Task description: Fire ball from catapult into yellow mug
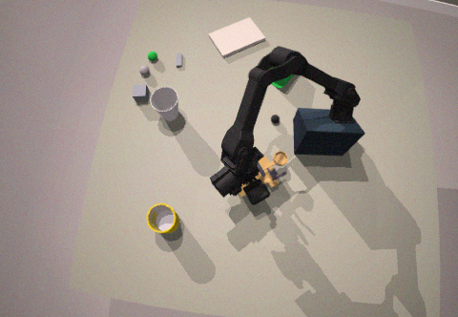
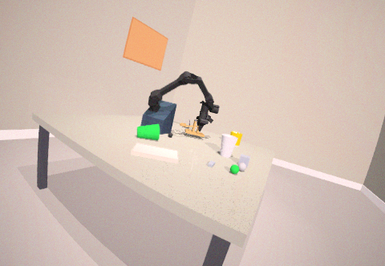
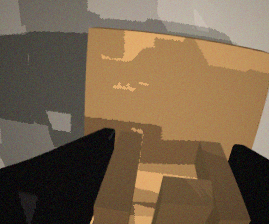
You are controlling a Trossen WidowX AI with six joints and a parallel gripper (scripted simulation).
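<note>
Right now my gripper tip is 23 cm to the left of the small black ball, 12 cm past it and 4 cm above it. Also, from my gripper tip: yellow mug (26 cm ahead, 12 cm to the left, 3 cm below); then white cup (27 cm to the right, 26 cm ahead, 2 cm below); then tan wooden catapult (7 cm behind, 2 cm to the right, 2 cm above).
</note>
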